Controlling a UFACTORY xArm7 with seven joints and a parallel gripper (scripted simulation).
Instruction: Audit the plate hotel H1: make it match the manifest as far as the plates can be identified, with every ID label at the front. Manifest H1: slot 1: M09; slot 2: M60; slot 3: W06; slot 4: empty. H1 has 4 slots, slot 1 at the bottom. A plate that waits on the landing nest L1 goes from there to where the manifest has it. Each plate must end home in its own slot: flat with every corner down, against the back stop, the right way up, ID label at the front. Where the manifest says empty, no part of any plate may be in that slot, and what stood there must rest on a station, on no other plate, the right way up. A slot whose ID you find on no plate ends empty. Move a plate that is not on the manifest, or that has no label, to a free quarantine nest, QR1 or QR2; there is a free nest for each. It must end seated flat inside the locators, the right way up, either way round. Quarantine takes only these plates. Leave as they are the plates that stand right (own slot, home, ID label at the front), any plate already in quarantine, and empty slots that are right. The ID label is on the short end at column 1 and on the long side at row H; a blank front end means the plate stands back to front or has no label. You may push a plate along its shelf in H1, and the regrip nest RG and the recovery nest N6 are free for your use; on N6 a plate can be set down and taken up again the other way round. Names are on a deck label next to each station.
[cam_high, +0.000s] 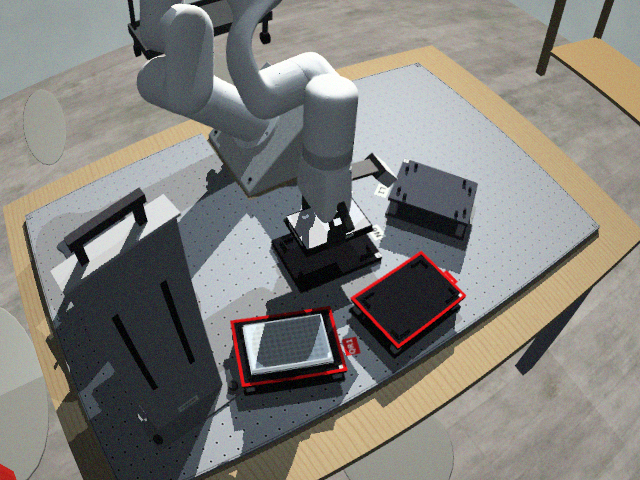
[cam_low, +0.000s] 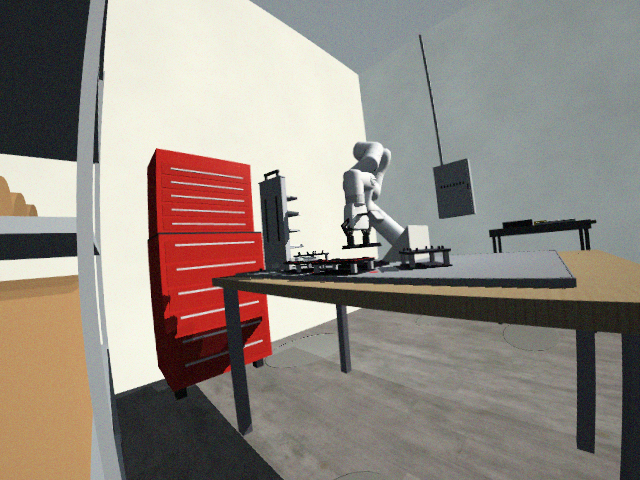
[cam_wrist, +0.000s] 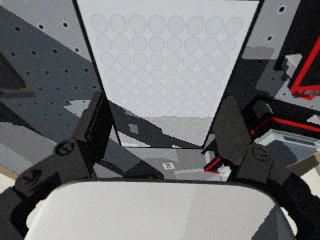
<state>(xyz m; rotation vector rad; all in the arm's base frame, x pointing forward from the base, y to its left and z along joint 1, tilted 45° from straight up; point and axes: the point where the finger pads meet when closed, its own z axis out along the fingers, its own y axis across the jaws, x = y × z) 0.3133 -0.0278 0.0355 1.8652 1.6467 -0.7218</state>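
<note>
Now: the black nest N6 1 cm to the left of my hand and 8 cm below it. The rest, counted from my hand: deck label: 7 cm behind, 19 cm to the left, 9 cm below; then white well plate: 15 cm ahead, 16 cm to the right, 4 cm below; then dark-framed plate: 1 cm to the left, 1 cm below.
</note>
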